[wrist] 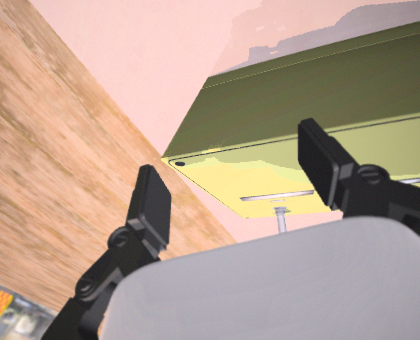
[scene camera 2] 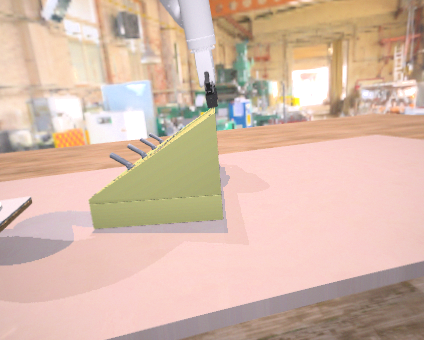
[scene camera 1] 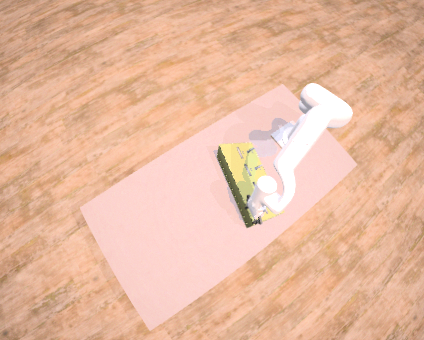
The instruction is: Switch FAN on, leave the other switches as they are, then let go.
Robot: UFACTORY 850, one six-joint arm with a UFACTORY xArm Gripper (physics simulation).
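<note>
A yellow-green wedge-shaped switch box (scene camera 1: 232,150) (scene camera 2: 165,185) (wrist: 280,110) stands on the pink table top. Several grey levers stick out of its sloping face in scene camera 2, among them the lowest lever (scene camera 2: 121,161). In the wrist view one lever (wrist: 281,220) shows below a pale slot (wrist: 277,196), partly hidden by the gripper body. No label is readable, so I cannot tell which switch is FAN. My gripper (scene camera 1: 253,210) (scene camera 2: 212,101) (wrist: 227,160) is open and empty, at the box's high edge near one end. Its fingers stand apart over the box corner, away from the levers.
The pink table top (scene camera 1: 150,225) (scene camera 2: 325,200) (wrist: 115,50) extends around the box. The white arm (scene camera 1: 305,142) reaches over the box from its base plate (scene camera 1: 278,138). The wooden floor (scene camera 1: 75,100) (wrist: 60,150) lies beyond the table edge.
</note>
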